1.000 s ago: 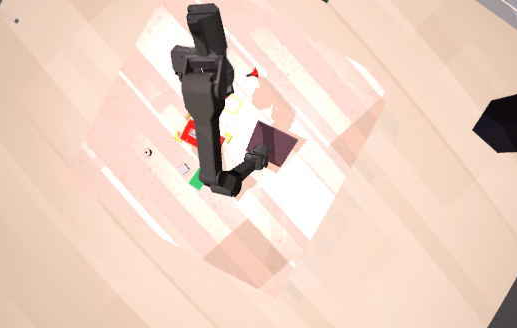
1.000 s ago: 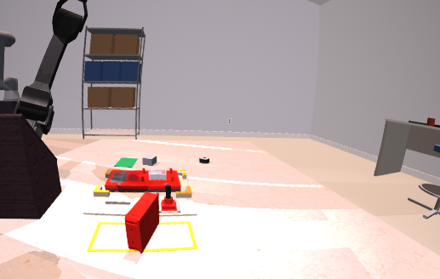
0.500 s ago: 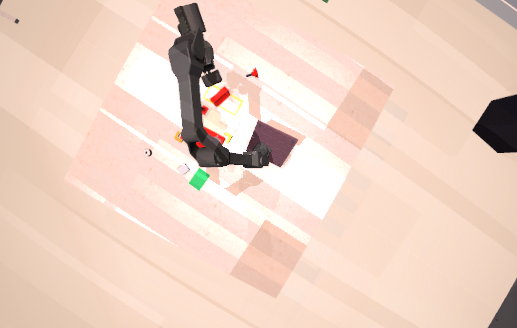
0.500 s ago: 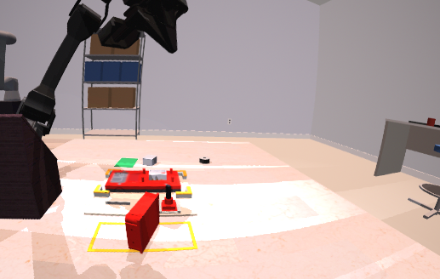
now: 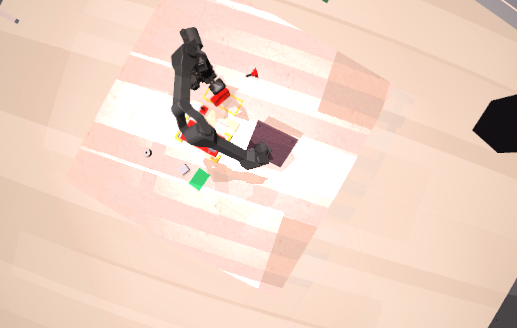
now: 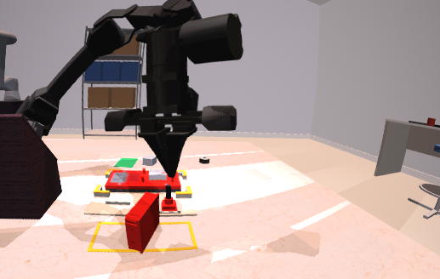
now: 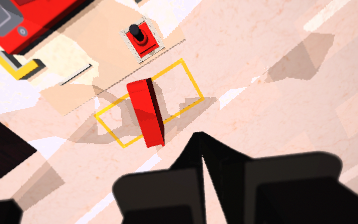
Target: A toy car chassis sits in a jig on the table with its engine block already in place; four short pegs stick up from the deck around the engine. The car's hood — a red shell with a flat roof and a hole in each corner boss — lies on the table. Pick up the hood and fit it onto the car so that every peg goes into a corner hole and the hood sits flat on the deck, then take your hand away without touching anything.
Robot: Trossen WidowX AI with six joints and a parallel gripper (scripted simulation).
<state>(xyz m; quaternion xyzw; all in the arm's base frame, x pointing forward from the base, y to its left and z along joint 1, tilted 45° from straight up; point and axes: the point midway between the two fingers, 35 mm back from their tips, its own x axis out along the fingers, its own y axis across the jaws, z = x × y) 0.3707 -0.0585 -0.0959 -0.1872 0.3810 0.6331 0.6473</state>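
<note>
Right now the red hood is 5 cm behind my gripper tip, 2 cm to the left of it and 10 cm below it. The rest, counted from my gripper tip: orange-cornered jig: 9 cm behind, 21 cm to the left, 12 cm below; then grey engine block: 6 cm behind, 25 cm to the left, 11 cm below; then black post: 2 cm behind, 12 cm to the left, 10 cm below.
</note>
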